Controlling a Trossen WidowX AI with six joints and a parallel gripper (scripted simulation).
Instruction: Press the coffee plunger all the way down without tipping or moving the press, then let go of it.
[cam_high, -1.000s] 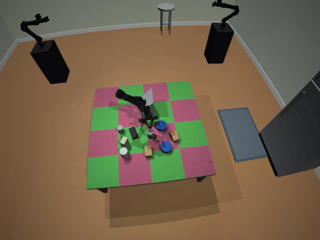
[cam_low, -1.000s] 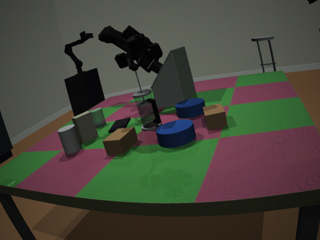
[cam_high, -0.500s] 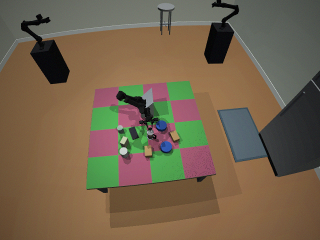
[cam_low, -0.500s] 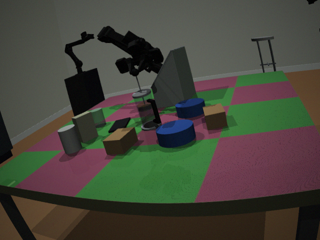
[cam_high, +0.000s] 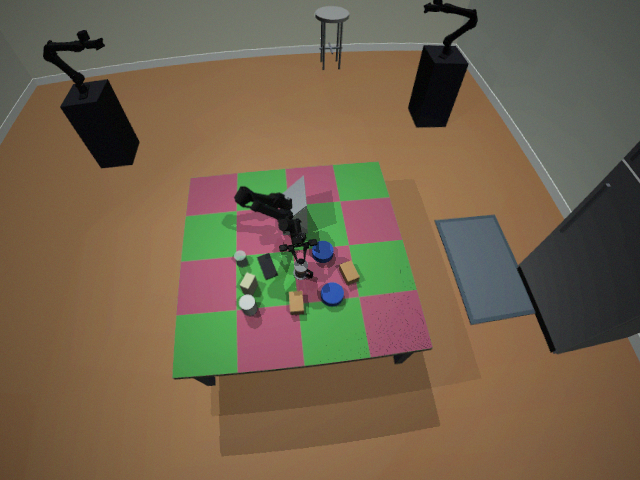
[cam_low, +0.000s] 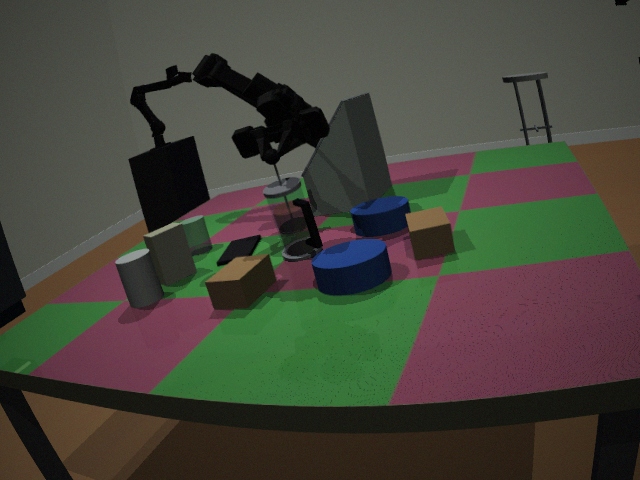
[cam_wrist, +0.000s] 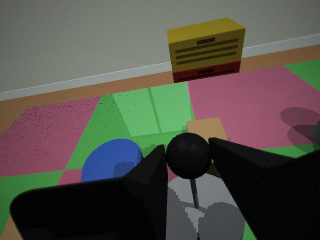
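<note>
Now: the coffee press 20 mm behind my gripper tip, 10 mm to the left of it and 100 mm below it. From my gripper tip the other things lie so: beige box 30 mm ahead, 280 mm to the right, 150 mm below; then black flat block 100 mm behind, 190 mm to the right, 200 mm below.
</note>
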